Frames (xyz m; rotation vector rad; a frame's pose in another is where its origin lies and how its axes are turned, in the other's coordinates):
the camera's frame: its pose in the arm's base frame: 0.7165 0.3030 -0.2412 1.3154 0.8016 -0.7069
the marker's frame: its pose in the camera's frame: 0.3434 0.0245 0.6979 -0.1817 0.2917 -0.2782
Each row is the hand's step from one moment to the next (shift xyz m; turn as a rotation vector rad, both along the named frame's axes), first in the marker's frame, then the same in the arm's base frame.
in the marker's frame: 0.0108 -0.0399 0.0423 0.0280 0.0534 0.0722
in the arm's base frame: -0.0169 -0.0498 -0.0270 0.0819 -0.0423 -0.0187
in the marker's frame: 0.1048 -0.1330 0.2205 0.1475 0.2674 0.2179
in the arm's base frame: -0.0097 -0.2241 -0.1643 0.3571 -0.0786 -0.0841
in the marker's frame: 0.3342 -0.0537 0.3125 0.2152 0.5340 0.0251
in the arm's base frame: 0.1508 -0.2323 -0.3682 0.5377 0.2021 -0.0461
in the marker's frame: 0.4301 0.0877 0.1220 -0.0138 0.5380 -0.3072
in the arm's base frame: 0.2271 0.0105 -0.3948 0.3600 0.4587 0.2098
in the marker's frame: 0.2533 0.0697 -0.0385 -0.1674 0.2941 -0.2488
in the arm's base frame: 0.1078 0.1134 -0.2145 0.1279 0.2903 0.2752
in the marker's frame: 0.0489 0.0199 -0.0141 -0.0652 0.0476 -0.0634
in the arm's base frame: 0.0240 0.0302 -0.0387 0.0028 0.0600 0.0833
